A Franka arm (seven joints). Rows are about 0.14 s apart.
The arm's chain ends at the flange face. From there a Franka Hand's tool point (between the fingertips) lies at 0.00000 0.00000 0.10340 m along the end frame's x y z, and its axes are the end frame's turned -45 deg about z.
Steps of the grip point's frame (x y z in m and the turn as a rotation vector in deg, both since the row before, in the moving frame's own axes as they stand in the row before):
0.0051, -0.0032, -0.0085, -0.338, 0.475, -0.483
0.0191, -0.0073, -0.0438, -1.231, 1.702, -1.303
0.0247, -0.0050, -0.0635, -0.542, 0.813, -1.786
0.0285, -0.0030, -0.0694, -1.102, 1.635, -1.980
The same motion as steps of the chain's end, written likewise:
0.0003, -0.0057, -0.0085, 0.097, 0.575, -0.483
0.0046, -0.0180, -0.0437, 0.333, 2.074, -1.303
0.0122, -0.0206, -0.0635, 0.192, 0.958, -1.786
0.0146, -0.0215, -0.0693, 0.377, 1.935, -1.980

